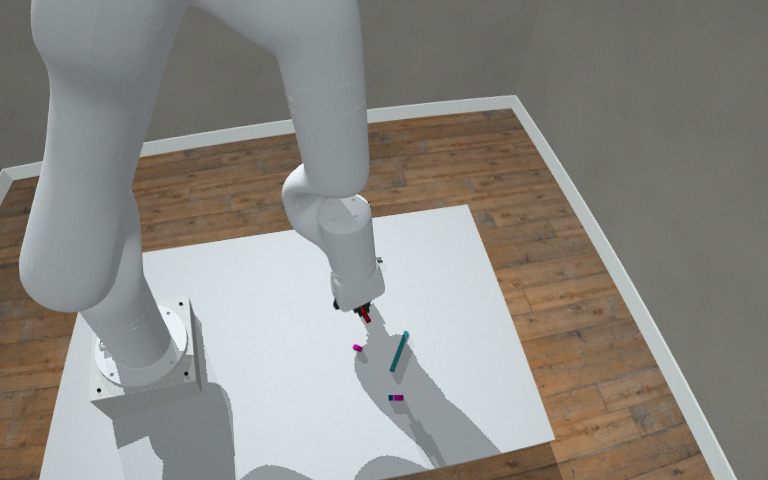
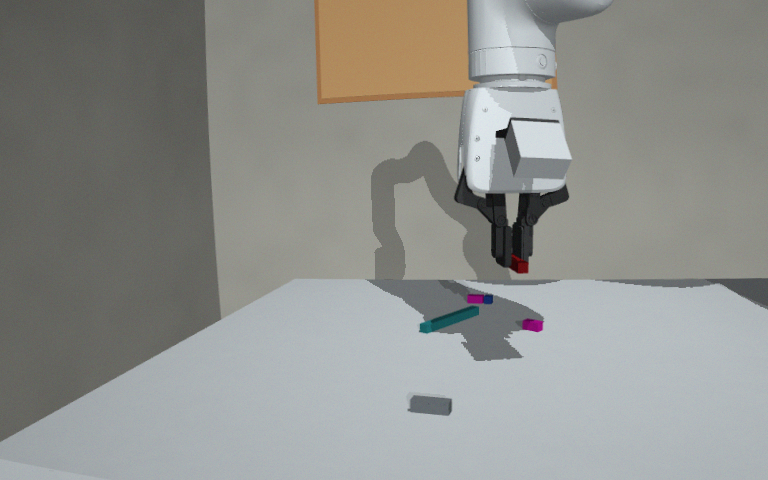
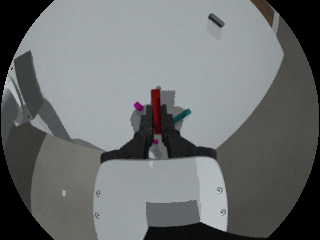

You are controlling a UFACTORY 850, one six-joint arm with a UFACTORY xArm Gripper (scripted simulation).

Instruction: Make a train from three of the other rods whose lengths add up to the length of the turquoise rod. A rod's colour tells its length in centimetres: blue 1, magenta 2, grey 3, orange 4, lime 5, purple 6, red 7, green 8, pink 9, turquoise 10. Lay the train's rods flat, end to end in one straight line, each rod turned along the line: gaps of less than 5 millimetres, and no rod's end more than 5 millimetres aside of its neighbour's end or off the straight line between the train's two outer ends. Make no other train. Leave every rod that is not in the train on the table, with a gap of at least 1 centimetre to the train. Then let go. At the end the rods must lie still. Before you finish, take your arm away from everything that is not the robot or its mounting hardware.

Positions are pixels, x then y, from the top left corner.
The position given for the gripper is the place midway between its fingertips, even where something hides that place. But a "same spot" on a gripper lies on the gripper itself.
gripper: image 1 361, 309; image 2; image 3
same spot on gripper: (image 3: 135, 149) = (image 2: 535, 203)
